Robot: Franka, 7 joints.
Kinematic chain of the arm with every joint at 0, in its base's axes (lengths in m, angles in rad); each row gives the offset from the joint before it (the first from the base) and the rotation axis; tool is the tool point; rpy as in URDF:
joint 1: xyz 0 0 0.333 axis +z
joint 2: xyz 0 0 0 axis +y
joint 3: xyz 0 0 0.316 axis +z
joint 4: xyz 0.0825 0 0 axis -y
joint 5: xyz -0.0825 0 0.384 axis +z
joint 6: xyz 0 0 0 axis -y
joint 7: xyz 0.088 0 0 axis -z
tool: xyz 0 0 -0.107 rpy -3.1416 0 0
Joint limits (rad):
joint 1: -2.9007..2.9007
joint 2: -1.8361..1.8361
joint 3: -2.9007..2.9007
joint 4: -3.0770..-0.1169
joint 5: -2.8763..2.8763
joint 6: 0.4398..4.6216
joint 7: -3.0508..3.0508
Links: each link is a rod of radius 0.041 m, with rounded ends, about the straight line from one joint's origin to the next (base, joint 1, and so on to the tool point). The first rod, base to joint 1, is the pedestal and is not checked.
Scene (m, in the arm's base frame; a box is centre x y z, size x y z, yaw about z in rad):
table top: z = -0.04
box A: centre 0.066 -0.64 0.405 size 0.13 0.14 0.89 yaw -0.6
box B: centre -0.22 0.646 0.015 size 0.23 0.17 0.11 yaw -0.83
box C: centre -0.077 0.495 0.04 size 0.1 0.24 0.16 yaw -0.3
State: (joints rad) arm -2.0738 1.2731 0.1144 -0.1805 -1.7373 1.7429 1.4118
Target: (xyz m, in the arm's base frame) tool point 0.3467 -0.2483 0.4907
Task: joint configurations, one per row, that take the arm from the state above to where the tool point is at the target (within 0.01 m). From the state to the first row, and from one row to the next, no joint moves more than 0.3 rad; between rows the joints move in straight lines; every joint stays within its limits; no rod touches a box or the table.
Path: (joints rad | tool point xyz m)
1: -1.9837 0.9748 0.0899 -0.2343 -1.5971 1.4460 1.3138 | -0.3837 -0.6088 0.6759
2: -1.8936 0.6764 0.0654 -0.2881 -1.4569 1.1490 1.2158 | -0.2998 -0.5069 0.8174
3: -1.8035 0.3781 0.0409 -0.3419 -1.3167 0.8521 1.1178 | -0.2190 -0.3724 0.9112
4: -1.7134 0.0797 0.0164 -0.3957 -1.1765 0.5552 1.0198 | -0.1505 -0.2170 0.9578
5: -1.5743 0.0397 0.1271 -0.6772 -1.3282 0.6296 1.0316 | -0.0970 -0.3006 0.9413
6: -1.4352 -0.0003 0.2378 -0.9588 -1.4800 0.7040 1.0434 | -0.0037 -0.3626 0.9130
7: -1.2961 -0.0404 0.3485 -1.2403 -1.6317 0.7785 1.0553 | 0.1175 -0.3866 0.8717
8: -1.2954 -0.0020 0.5442 -1.4763 -1.3713 0.7266 1.1741 | 0.2284 -0.3963 0.7392
9: -1.2948 0.0363 0.7399 -1.7123 -1.1110 0.6747 1.2930 | 0.3106 -0.3436 0.6061
10: -1.2941 0.0747 0.9356 -1.9484 -0.8506 0.6229 1.4118 | 0.3467 -0.2483 0.4907

